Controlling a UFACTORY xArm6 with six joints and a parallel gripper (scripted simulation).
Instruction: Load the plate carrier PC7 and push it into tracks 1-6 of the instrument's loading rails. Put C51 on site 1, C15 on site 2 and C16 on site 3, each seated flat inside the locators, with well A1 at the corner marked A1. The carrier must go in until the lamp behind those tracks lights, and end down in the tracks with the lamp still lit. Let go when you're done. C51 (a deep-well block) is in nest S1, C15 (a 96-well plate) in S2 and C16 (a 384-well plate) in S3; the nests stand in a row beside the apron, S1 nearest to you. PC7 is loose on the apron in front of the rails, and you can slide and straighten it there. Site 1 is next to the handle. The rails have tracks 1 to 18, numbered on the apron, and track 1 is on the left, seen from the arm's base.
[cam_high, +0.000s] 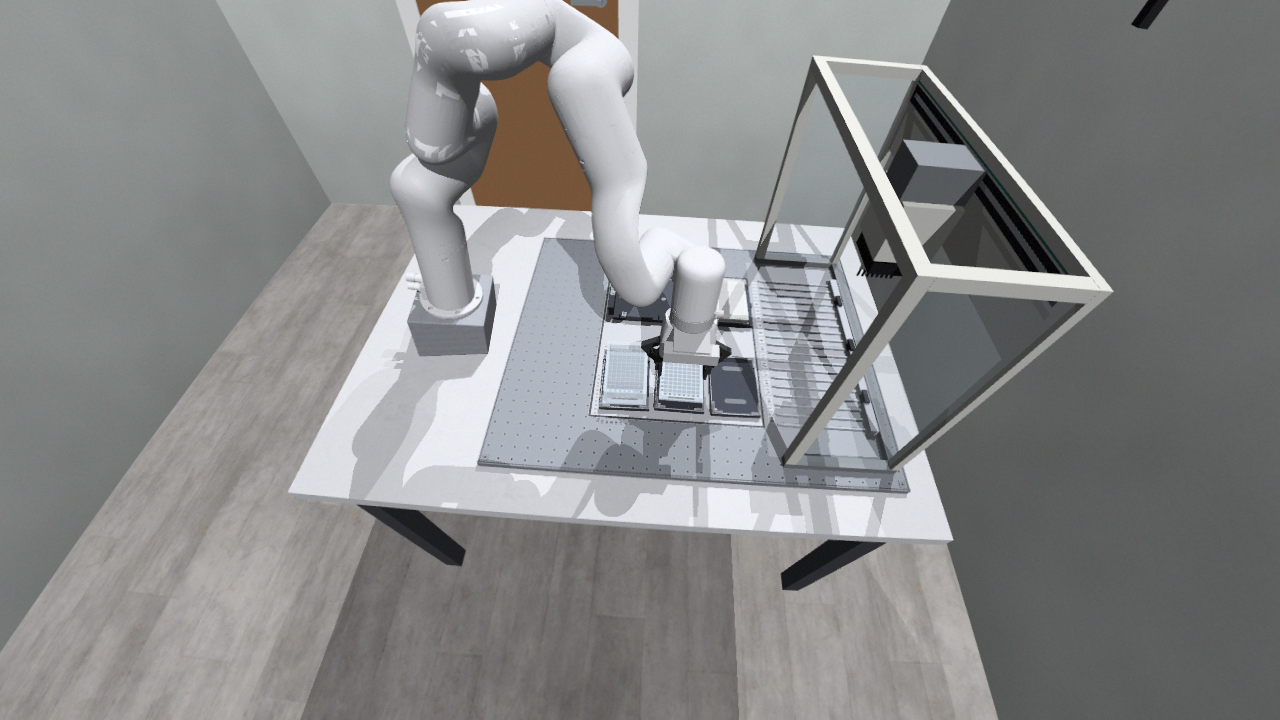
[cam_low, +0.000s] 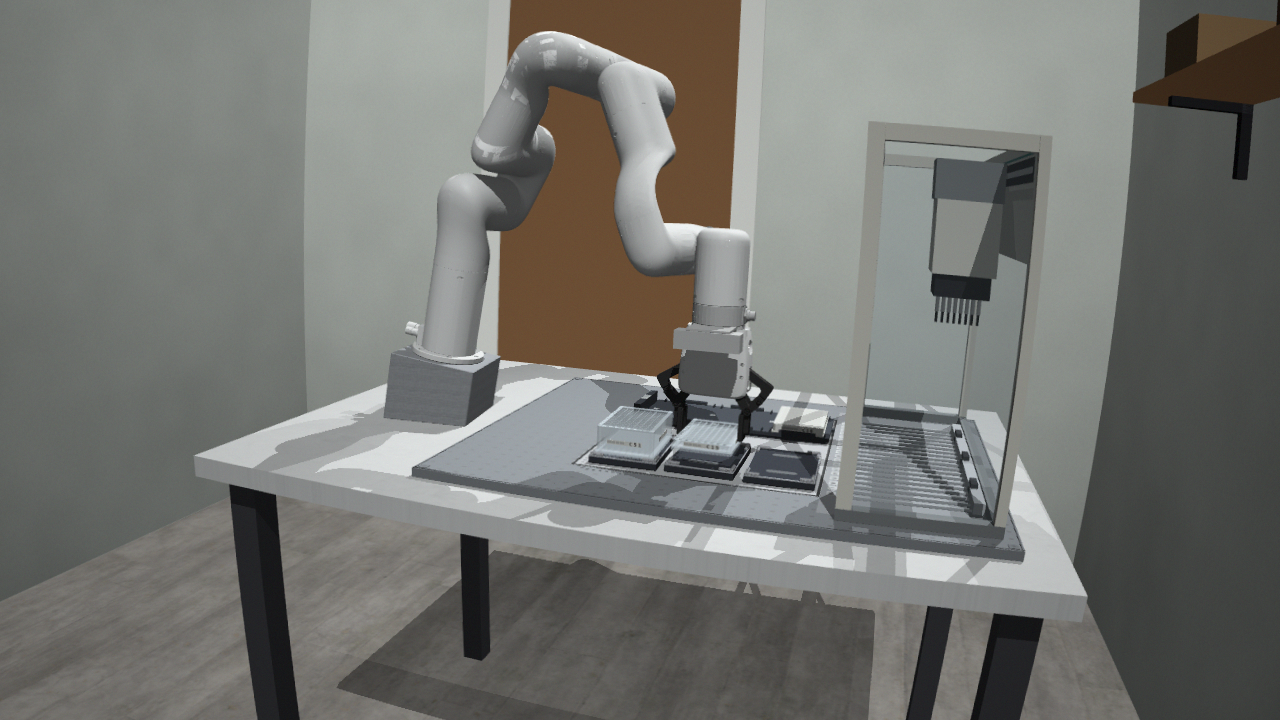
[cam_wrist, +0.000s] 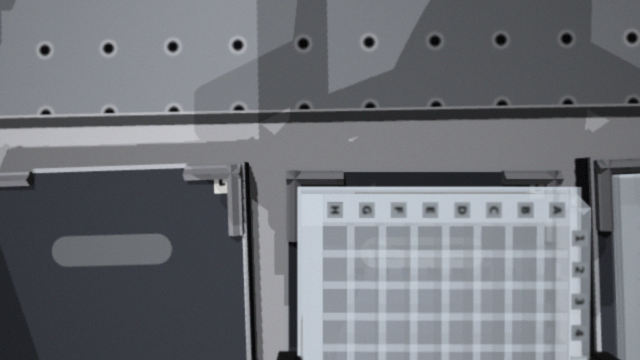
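My hand is 4 cm above the nest S2. Also, from my hand: front post: 20 cm ahead, 20 cm above, 16 cm to the right; nest S3: 11 cm ahead, 4 cm below; dark carrier PC7: 23 cm to the left, 3 cm below.
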